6 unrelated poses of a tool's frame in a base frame.
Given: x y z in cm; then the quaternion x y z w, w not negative.
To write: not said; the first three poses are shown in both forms.
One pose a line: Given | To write
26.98, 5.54, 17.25, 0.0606, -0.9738, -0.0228, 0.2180 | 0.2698, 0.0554, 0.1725, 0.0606, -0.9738, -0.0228, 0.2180
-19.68, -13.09, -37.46, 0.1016, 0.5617, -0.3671, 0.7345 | -0.1968, -0.1309, -0.3746, 0.1016, 0.5617, -0.3671, 0.7345
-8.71, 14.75, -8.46, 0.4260, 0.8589, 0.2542, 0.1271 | -0.0871, 0.1475, -0.0846, 0.4260, 0.8589, 0.2542, 0.1271
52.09, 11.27, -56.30, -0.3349, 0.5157, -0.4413, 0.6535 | 0.5209, 0.1127, -0.5630, -0.3349, 0.5157, -0.4413, 0.6535
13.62, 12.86, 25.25, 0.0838, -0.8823, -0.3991, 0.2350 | 0.1362, 0.1286, 0.2525, 0.0838, -0.8823, -0.3991, 0.2350
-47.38, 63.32, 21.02, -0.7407, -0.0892, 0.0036, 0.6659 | -0.4738, 0.6332, 0.2102, -0.7407, -0.0892, 0.0036, 0.6659
